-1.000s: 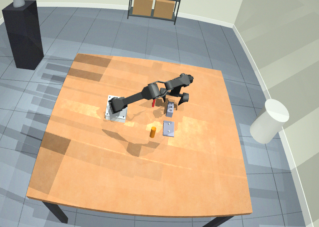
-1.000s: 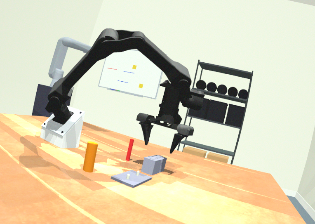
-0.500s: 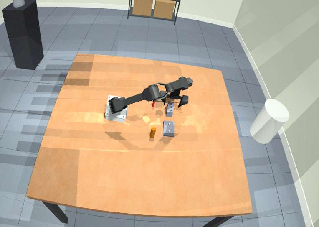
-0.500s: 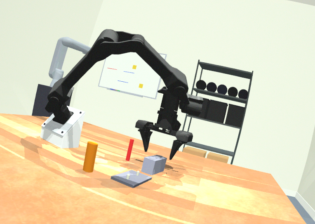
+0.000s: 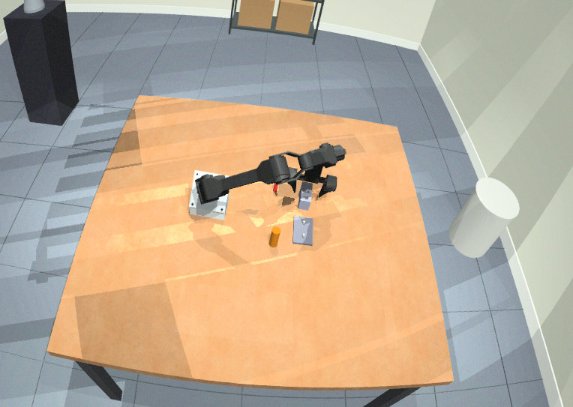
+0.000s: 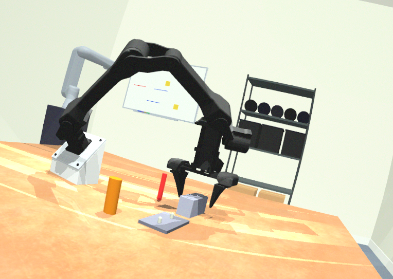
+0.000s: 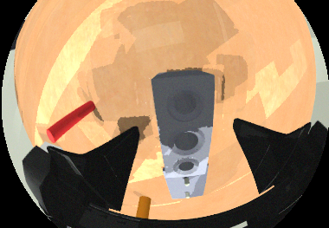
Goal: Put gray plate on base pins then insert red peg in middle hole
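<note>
The gray plate lies right at my gripper tip. The rest, counted from my gripper tip: orange cylinder: 22 cm to the right, 10 cm behind, 1 cm above; red peg: 12 cm behind, 2 cm to the left, 1 cm above; base: 15 cm to the right, 2 cm below.
</note>
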